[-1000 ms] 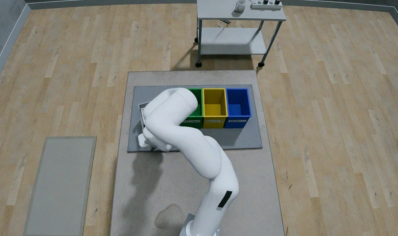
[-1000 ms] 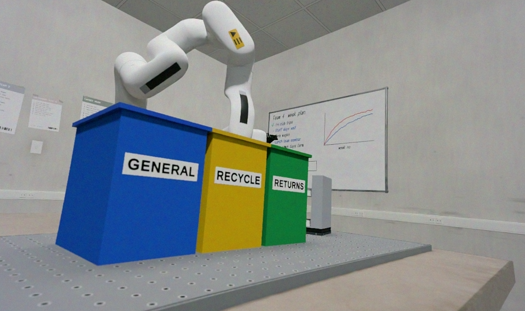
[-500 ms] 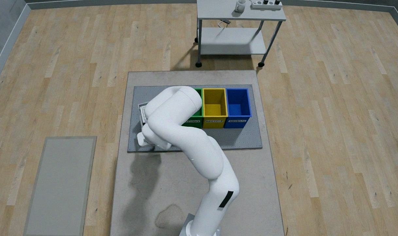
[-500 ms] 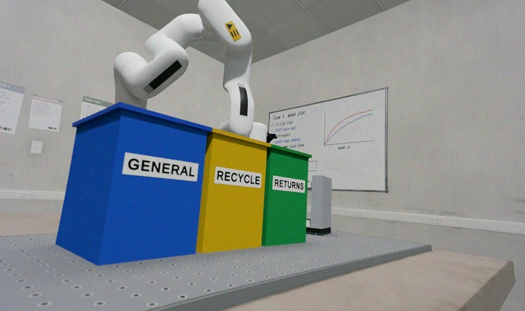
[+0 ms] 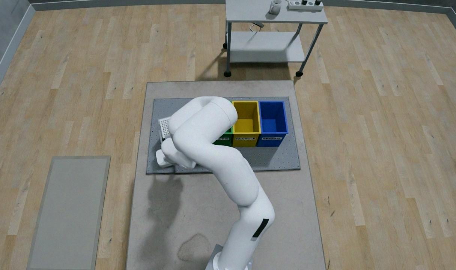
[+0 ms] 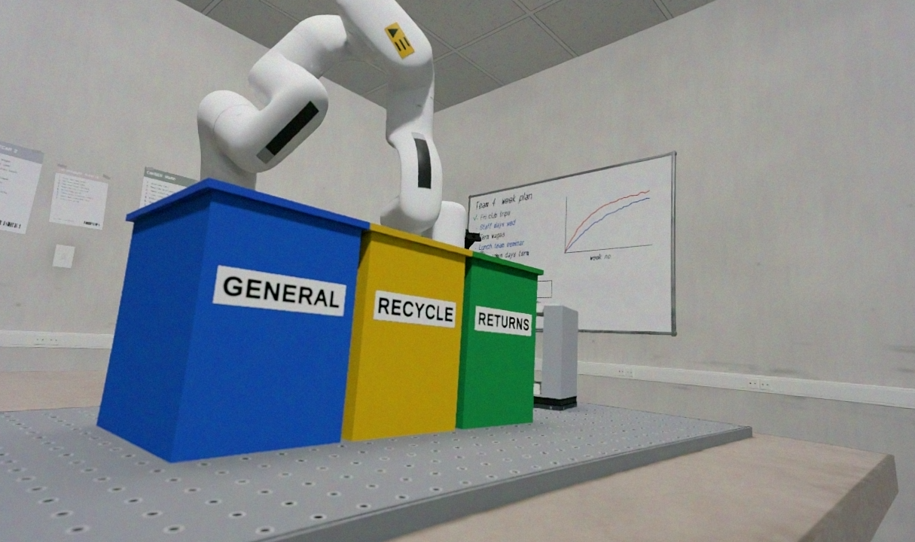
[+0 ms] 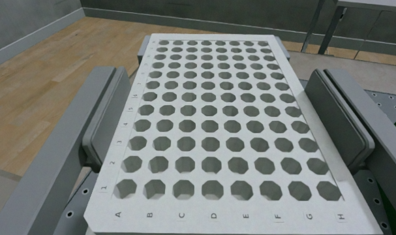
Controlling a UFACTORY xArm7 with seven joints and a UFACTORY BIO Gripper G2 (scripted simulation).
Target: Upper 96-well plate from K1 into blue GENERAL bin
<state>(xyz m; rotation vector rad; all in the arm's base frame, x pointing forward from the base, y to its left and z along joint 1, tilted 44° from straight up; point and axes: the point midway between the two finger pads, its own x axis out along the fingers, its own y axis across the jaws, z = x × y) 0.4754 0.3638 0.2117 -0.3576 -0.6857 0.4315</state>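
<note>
My gripper is now 480 mm to the left of the blue general bin, 110 mm short of it and 70 mm above it. Also, from my hand: yellow recycle bin (350 mm to the right, 100 mm ahead, 70 mm below); green returns bin (220 mm to the right, 90 mm ahead, 70 mm below).
</note>
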